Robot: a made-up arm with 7 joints. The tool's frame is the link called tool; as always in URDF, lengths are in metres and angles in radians. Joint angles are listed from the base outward.
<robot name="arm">
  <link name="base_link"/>
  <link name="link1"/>
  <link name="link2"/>
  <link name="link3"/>
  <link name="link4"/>
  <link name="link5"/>
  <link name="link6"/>
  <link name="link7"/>
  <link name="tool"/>
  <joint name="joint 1" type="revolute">
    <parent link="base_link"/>
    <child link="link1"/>
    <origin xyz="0 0 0.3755" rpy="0 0 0"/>
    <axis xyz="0 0 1"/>
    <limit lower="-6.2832" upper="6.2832"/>
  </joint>
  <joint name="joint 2" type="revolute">
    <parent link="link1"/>
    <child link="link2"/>
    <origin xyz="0 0 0" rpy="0 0 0"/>
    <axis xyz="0 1 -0.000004"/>
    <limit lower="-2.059" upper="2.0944"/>
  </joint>
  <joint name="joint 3" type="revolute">
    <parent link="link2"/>
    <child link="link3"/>
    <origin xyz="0 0 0.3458" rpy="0 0 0"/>
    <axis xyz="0 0 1"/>
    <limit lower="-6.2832" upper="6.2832"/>
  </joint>
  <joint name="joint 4" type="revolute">
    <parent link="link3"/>
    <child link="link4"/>
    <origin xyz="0.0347 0 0" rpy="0 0 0"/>
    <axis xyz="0 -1 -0.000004"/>
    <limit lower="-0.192" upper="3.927"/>
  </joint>
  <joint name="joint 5" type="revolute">
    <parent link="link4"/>
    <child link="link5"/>
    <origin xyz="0.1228 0 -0.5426" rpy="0 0 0"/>
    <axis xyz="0 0.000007 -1"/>
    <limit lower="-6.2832" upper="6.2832"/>
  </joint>
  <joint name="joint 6" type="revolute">
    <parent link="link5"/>
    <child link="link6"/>
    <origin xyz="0 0 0" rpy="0 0 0"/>
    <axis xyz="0 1 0.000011"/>
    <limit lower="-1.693" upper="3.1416"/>
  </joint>
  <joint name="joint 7" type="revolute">
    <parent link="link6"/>
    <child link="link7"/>
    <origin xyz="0.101 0 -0.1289" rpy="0 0 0"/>
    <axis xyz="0 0.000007 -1"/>
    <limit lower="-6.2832" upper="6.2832"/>
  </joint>
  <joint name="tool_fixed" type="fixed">
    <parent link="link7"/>
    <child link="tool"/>
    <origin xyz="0 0 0" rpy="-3.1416 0 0"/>
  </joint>
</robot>
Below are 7 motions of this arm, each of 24 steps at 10 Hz.
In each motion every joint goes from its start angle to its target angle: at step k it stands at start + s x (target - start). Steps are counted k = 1, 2, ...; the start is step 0. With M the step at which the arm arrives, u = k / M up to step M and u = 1 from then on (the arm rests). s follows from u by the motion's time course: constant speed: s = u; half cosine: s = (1 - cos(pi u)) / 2; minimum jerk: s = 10 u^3 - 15 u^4 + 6 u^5.
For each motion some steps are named. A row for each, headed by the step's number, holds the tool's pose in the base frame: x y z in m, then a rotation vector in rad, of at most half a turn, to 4 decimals.
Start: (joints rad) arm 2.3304 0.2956 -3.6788 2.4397 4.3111 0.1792 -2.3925
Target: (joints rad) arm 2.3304 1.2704 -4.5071 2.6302 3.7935 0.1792 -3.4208
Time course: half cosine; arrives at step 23
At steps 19, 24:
19: -0.8087 0.4158 0.8514 -1.3299 -0.4211 1.5027
24: -0.8376 0.4450 0.7693 -1.3649 -0.5070 1.3360

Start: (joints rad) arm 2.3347 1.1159 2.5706 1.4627 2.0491 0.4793 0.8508
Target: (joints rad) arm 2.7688 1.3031 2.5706 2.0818 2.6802 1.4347 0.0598
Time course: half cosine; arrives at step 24
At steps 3, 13, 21, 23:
3: -0.3634 -0.2316 1.1029 0.1914 0.2573 -1.0835
13: -0.5417 -0.0498 1.1555 -0.2998 -0.5622 -1.1751
21: -0.7314 0.0436 1.0531 -0.3351 -1.3709 -1.2244
23: -0.7472 0.0479 1.0387 -0.3220 -1.4437 -1.2252

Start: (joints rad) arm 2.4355 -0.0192 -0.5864 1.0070 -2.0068 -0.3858 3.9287
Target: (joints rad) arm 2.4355 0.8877 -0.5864 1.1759 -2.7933 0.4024 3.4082
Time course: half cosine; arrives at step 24
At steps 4, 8, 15, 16, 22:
4: -0.2840 0.5476 0.4158 -2.3489 -0.2086 0.5708
8: -0.2677 0.5727 0.3208 -2.3502 -0.4506 0.1884
15: -0.1922 0.6084 0.1218 -2.0874 -1.1602 -0.5828
16: -0.1805 0.6109 0.0985 -2.0236 -1.2617 -0.6635
22: -0.1344 0.6148 0.0110 -1.7067 -1.6626 -0.9183

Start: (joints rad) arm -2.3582 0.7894 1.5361 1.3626 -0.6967 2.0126 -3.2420
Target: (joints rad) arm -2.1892 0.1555 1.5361 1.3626 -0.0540 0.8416 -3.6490
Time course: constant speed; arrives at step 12
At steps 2, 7, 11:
2: 0.3038 -0.5907 0.4784 -0.6593 -2.6869 -0.3804
7: 0.4441 -0.5552 0.5658 0.4876 3.0186 0.1146
11: 0.5417 -0.5051 0.6413 0.2631 2.7134 -0.1887

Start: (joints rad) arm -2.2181 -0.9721 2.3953 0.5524 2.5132 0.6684 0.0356
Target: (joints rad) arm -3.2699 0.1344 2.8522 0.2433 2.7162 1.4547 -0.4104
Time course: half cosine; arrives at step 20
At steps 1, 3, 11, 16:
1: 0.3079 -0.1646 -0.0425 -1.4467 2.4634 -0.3176
3: 0.3038 -0.1536 -0.0470 -1.3770 2.4410 -0.2524
11: 0.3663 -0.0716 0.0216 -0.6945 1.8970 -0.0763
16: 0.4213 -0.1073 0.1510 -0.4156 1.4363 -0.3320

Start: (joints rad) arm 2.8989 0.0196 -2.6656 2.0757 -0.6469 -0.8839 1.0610
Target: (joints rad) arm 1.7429 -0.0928 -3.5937 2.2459 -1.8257 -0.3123 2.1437
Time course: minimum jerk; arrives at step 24
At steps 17, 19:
17: 0.1803 -0.5132 1.1477 1.0946 -0.6986 1.8993
19: 0.0837 -0.5500 1.1418 0.9698 -0.8143 1.7000

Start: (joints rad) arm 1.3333 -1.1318 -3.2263 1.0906 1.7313 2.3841 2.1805
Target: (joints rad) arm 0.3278 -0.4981 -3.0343 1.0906 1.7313 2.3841 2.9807
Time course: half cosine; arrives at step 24
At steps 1, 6, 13, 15, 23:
1: -0.0015 -0.4744 -0.0420 0.9247 0.2176 1.6388
6: -0.0674 -0.5068 0.0039 0.8798 0.1844 1.6003
13: -0.2887 -0.5172 0.1552 0.8076 0.1507 1.4794
15: -0.3537 -0.4948 0.2039 0.8081 0.1501 1.4411
23: -0.4870 -0.3994 0.3238 0.8551 0.1434 1.3459

